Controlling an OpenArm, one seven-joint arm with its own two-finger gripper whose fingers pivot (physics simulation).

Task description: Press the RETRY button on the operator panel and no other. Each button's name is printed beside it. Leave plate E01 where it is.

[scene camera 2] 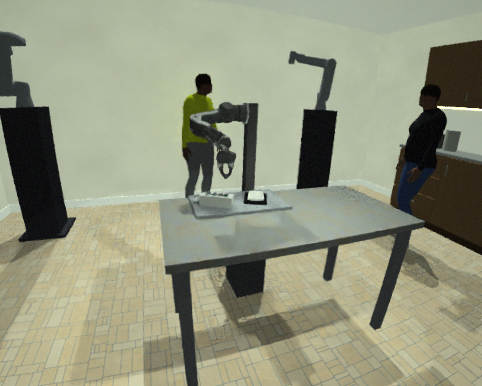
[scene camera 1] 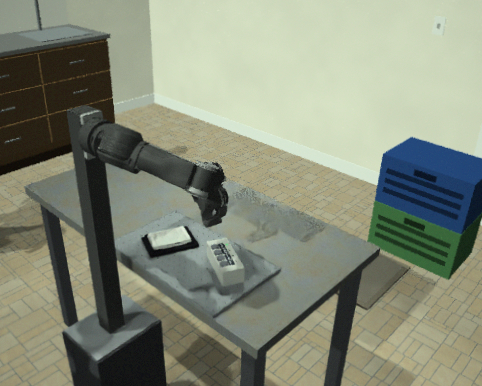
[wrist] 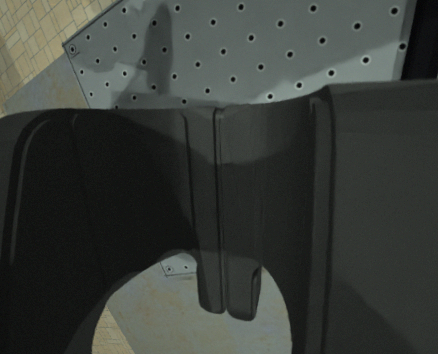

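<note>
The operator panel (scene camera 1: 231,276) (scene camera 2: 216,201) is a small white box with a row of dark buttons on top and a tiny green spot at one end. It stands on the grey perforated board (scene camera 1: 260,272) (scene camera 2: 280,206) (wrist: 300,37). Its printed names, RETRY included, are too small to read, and the panel does not show in the wrist view. A white plate (scene camera 1: 169,238) (scene camera 2: 255,195) lies on a black holder (scene camera 1: 152,252) (wrist: 424,50); no E01 label is legible. My gripper (scene camera 1: 212,223) (scene camera 2: 226,177) (wrist: 235,209) is shut and empty, raised above the board, clear of panel and plate.
The grey table (scene camera 1: 310,270) (scene camera 2: 300,235) (wrist: 165,320) carries the board. Blue (scene camera 1: 425,175) and green (scene camera 1: 415,240) crates are stacked beyond it. A person in yellow (scene camera 2: 197,120) stands behind my arm; another in black (scene camera 2: 425,132) stands at the right.
</note>
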